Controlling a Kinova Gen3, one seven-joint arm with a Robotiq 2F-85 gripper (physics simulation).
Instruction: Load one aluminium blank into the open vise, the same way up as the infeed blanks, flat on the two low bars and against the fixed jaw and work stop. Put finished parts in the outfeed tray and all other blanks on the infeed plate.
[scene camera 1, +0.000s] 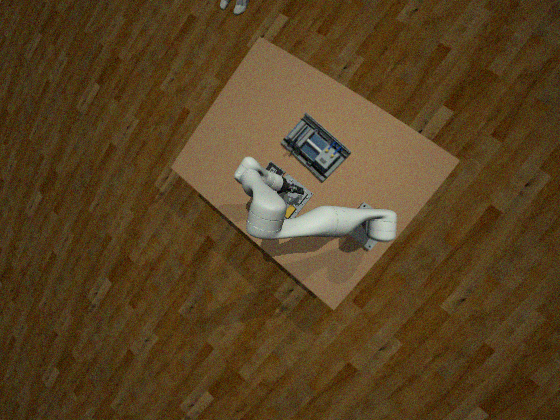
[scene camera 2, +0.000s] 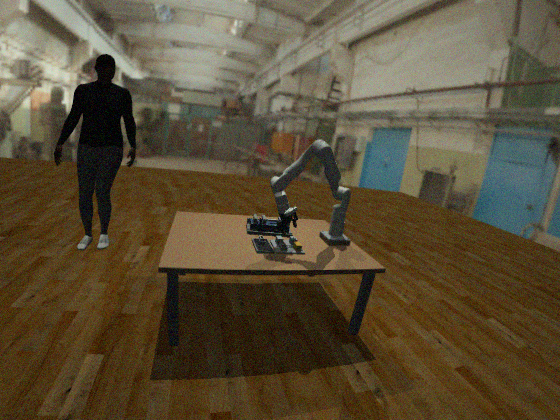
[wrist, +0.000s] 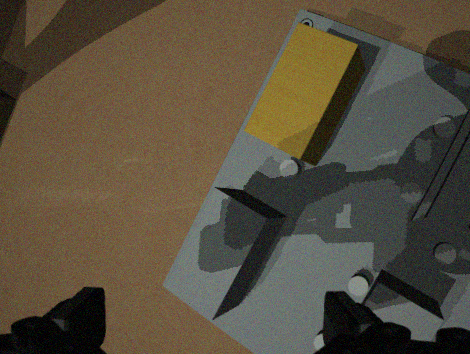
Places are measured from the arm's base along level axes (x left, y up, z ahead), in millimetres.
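Where they show: gripper, fingertip midpoint: (scene camera 1: 295, 191) (scene camera 2: 290, 231) (wrist: 214, 315); arm's base, link origin: (scene camera 2: 334, 234).
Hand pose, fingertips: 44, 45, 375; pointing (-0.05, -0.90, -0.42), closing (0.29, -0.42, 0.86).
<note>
Things, the pixels of their top centre, and the offset from my fingertips, as dx, dy, dz. "*": a spot on its surface instead. Level surfaces: height alone.
- grey infeed plate, top centre: (wrist: 357, 223) (scene camera 1: 288, 198) (scene camera 2: 286, 245) +46, -77, +32
- dark-sided block, surface spot: (wrist: 412, 294) * +26, -57, +69
- yellow block, top centre: (wrist: 299, 88) (scene camera 1: 289, 211) (scene camera 2: 297, 243) +100, -42, -10
- vise, top centre: (scene camera 1: 312, 142) (scene camera 2: 270, 217) -237, +14, +39
- table, surface height: dy -86
My gripper (scene camera 1: 301, 190) (scene camera 2: 295, 218) (wrist: 214, 315) is open and empty, above the grey infeed plate (wrist: 327, 267). In the wrist view, a block with a grey top and dark sides (wrist: 257, 265) stands near the plate's corner, between and beyond the fingertips. Part of another dark-sided block (wrist: 412, 294) shows by the right finger. A yellow block (scene camera 1: 290, 212) (scene camera 2: 298, 246) (wrist: 302, 90) lies at the plate's edge. The vise (scene camera 1: 324, 160) (scene camera 2: 256, 231) stands beside the plate; what its jaws hold is too small to tell. A dark tray (scene camera 1: 272, 168) (scene camera 2: 261, 245) adjoins the plate.
Short round pegs (wrist: 288, 167) (wrist: 358, 285) stand up from the plate near the blocks. The arm base (scene camera 1: 369, 245) (scene camera 2: 335, 239) is at one side of the table (scene camera 1: 400, 150) (scene camera 2: 200, 250). A person (scene camera 1: 240, 7) (scene camera 2: 104, 115) stands beyond the table.
</note>
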